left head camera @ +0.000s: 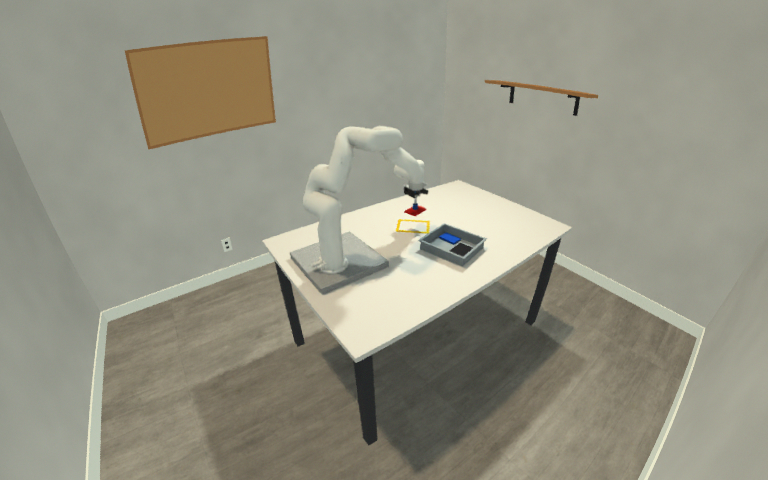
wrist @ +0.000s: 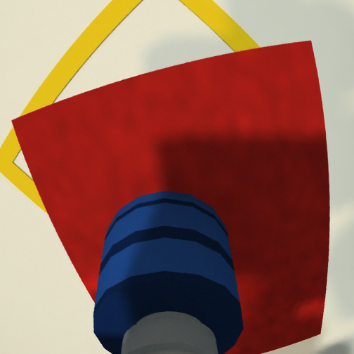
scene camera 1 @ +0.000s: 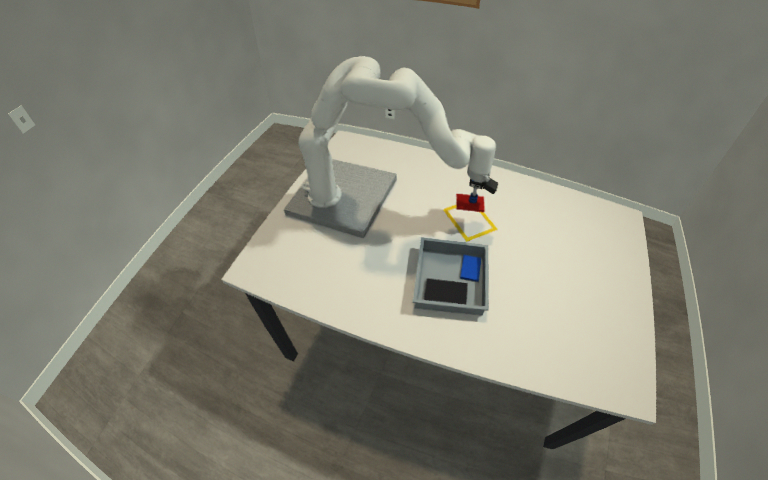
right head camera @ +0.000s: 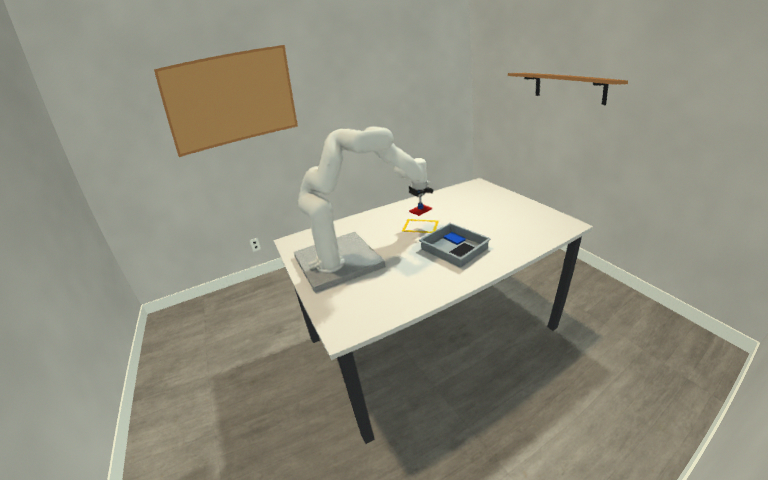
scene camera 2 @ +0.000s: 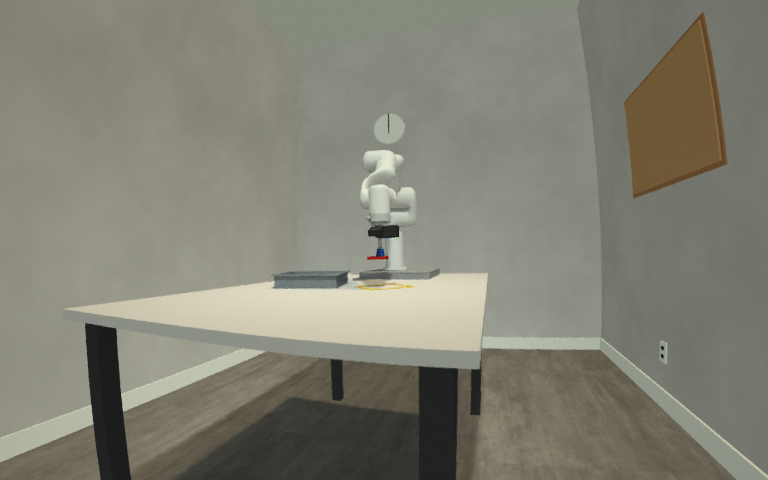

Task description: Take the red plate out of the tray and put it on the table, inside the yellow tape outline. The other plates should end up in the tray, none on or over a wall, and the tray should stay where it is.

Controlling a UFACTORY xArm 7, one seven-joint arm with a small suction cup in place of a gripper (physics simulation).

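Frame: origin at the arm's base, x right, y ahead, z up, level; centimetres.
Seen in the pictures: hand, its tool point: (left head camera: 415, 210) (scene camera 1: 472, 202) (right head camera: 420, 209) (scene camera 2: 380, 259); arm's base, origin of its link: (left head camera: 333, 265) (scene camera 1: 324, 195) (right head camera: 330, 264) (scene camera 2: 395, 269).
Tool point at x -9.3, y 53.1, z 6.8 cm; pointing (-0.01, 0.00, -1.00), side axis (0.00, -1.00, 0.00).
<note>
Offsets run from my tool point to a thing's top centre. Level surfaces: height alone.
My suction cup (left head camera: 415, 207) (right head camera: 420, 206) (scene camera 1: 473, 199) (scene camera 2: 380, 253) (wrist: 167, 250) is shut on the red plate @[dx +1.0, dy -0.7, dz +1.0 cm] (left head camera: 411, 211) (right head camera: 416, 210) (scene camera 1: 463, 203) (scene camera 2: 370, 258) (wrist: 125, 125), which hangs level above the table, over the area of the yellow tape outline (left head camera: 398, 226) (right head camera: 404, 226) (scene camera 1: 488, 219) (wrist: 75, 62). In the wrist view the plate is turned relative to the outline and hides part of it. The grey tray @[dx +26.9, dy +0.7, dz -4.9 cm] (left head camera: 441, 255) (right head camera: 441, 255) (scene camera 1: 451, 310) (scene camera 2: 310, 280) stands beside the outline. A blue plate @[dx +20.5, dy +5.6, dz -8.6 cm] (left head camera: 450, 238) (right head camera: 454, 238) (scene camera 1: 470, 268) and a black plate @[dx +32.7, dy +0.5, dz -8.5 cm] (left head camera: 461, 249) (right head camera: 461, 249) (scene camera 1: 446, 290) lie apart inside it.
The arm stands on a grey base slab (left head camera: 362, 254) (right head camera: 359, 254) (scene camera 1: 368, 195) on the white table @[dz -9.8 cm] (left head camera: 362, 322) (right head camera: 351, 322) (scene camera 1: 566, 316) (scene camera 2: 283, 316). The tray's walls rise near the outline. A corkboard and a shelf hang on the walls, away from the table.
</note>
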